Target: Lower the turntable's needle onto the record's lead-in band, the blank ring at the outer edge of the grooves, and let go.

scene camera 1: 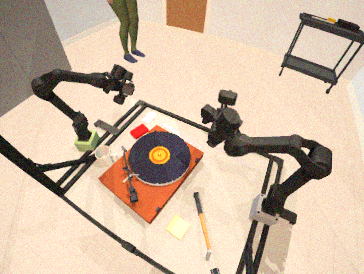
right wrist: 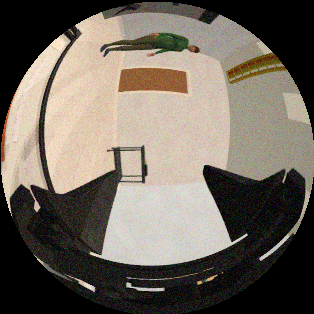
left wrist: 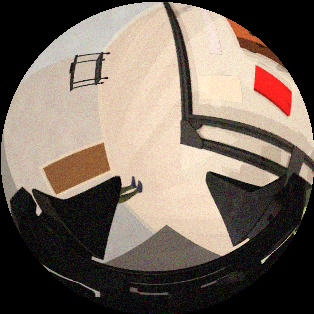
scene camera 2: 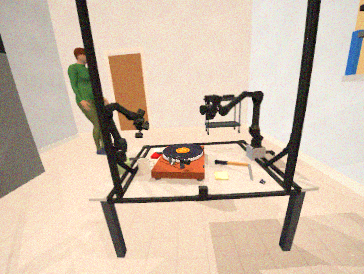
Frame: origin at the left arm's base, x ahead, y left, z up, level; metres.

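Where they show: left gripper, fingertip midpoint: [left wrist: 164,178] [scene camera 2: 141,132]; right gripper, fingertip midpoint: [right wrist: 161,172]; left arm's base at its link origin: [scene camera 1: 85,136]; right arm's base at its link origin: [scene camera 1: 269,207] [scene camera 2: 256,146].
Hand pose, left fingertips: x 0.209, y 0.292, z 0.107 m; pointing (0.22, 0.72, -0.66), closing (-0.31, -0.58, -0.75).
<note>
Things, the pixels of their top centre, and the offset from my left fingertips. "spot": a spot on its surface instead.
- dark record at its top centre: [scene camera 1: 159,154] [scene camera 2: 182,150] 0.092 m down, 0.218 m ahead, 0.387 m right
- tonearm at its top centre: [scene camera 1: 126,169] [scene camera 2: 171,154] 0.053 m down, 0.088 m ahead, 0.494 m right
- red block at its top centre: [left wrist: 274,87] [scene camera 1: 139,130] [scene camera 2: 156,154] 0.164 m down, 0.068 m ahead, 0.179 m right
- whitish cup at a spot on its surface: [scene camera 1: 103,154] spot: 0.168 m down, 0.099 m back, 0.359 m right
- yellow note at its top centre: [scene camera 1: 178,226] [scene camera 2: 221,174] 0.173 m down, 0.325 m ahead, 0.696 m right
The turntable [scene camera 1: 150,206] [scene camera 2: 177,172] has an orange-red base and stands on the table; part of it shows in the left wrist view [left wrist: 248,36]. A dark record [scene camera 1: 172,167] [scene camera 2: 169,151] with a yellow-orange label lies on its platter. The tonearm [scene camera 1: 128,172] runs beside the record's left edge, apart from the grooves; its needle is too small to make out. My left gripper [scene camera 1: 125,94] [scene camera 2: 142,129] [left wrist: 164,178] is open and empty, high beyond the table's far left corner. My right gripper [scene camera 1: 210,126] [scene camera 2: 204,110] [right wrist: 161,172] is open and empty, raised to the right of the turntable.
A red block [scene camera 1: 139,131] [scene camera 2: 156,155] [left wrist: 273,90] lies behind the turntable, and a whitish cup [scene camera 1: 103,154] [scene camera 2: 143,165] stands at its left. A hammer [scene camera 1: 202,220] [scene camera 2: 235,163] and a yellow note [scene camera 1: 178,227] [scene camera 2: 221,176] lie at its right. Black bars edge the table.
</note>
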